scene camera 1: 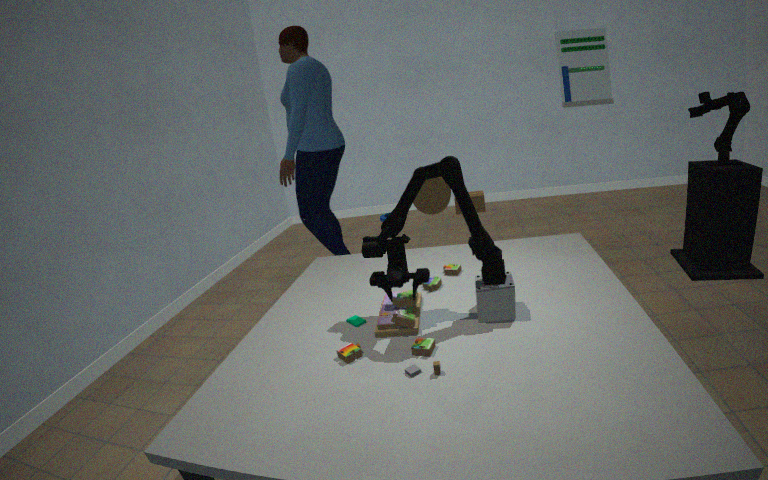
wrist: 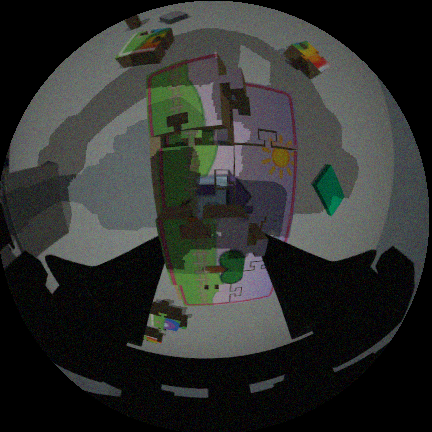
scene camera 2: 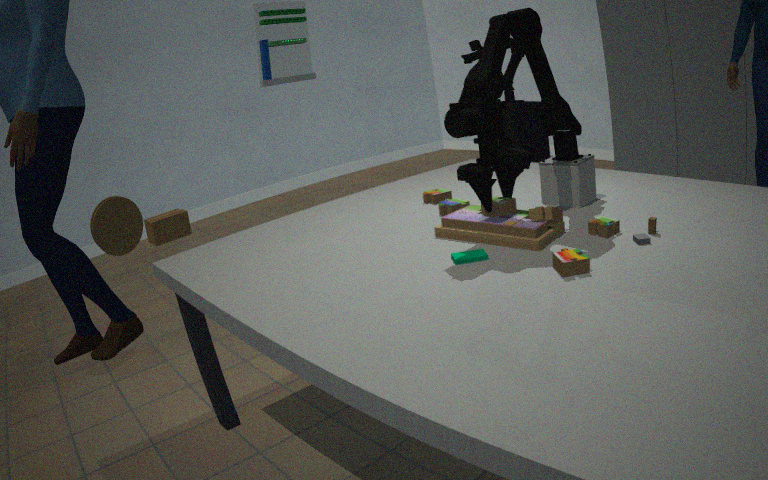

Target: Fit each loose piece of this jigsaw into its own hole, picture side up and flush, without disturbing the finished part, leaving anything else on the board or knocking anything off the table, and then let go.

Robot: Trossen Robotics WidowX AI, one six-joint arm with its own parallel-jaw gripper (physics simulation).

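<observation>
The jigsaw board point(scene camera 1: 396, 333) point(scene camera 2: 489, 237) has a wooden rim and a picture of a green hill, lilac sky, house, tree and sun. My gripper point(scene camera 1: 403, 298) point(scene camera 2: 497, 204) point(wrist: 213, 239) is over it, shut on a thick green-and-lilac jigsaw piece point(scene camera 1: 404, 301) point(scene camera 2: 501, 207) point(wrist: 235, 240). The held piece looks level, picture side up, and stands above the finished surface; its underside is hidden. Another green-and-lilac piece point(scene camera 1: 404, 318) point(scene camera 2: 545, 213) point(wrist: 182, 102) sits raised at one end of the board, picture side up, not flush. The hole beneath it is mostly hidden.
Rainbow-picture pieces lie around the board, one point(scene camera 1: 349, 352) point(scene camera 2: 570, 262) point(wrist: 307, 59) near a corner, another point(scene camera 1: 423, 346) point(scene camera 2: 603, 226) point(wrist: 145, 47) beyond the raised piece's end. A green tile point(scene camera 1: 356, 320) point(scene camera 2: 469, 256) point(wrist: 328, 190) lies beside the board. A grey block point(scene camera 1: 412, 370) point(scene camera 2: 641, 238) is farther off.
</observation>
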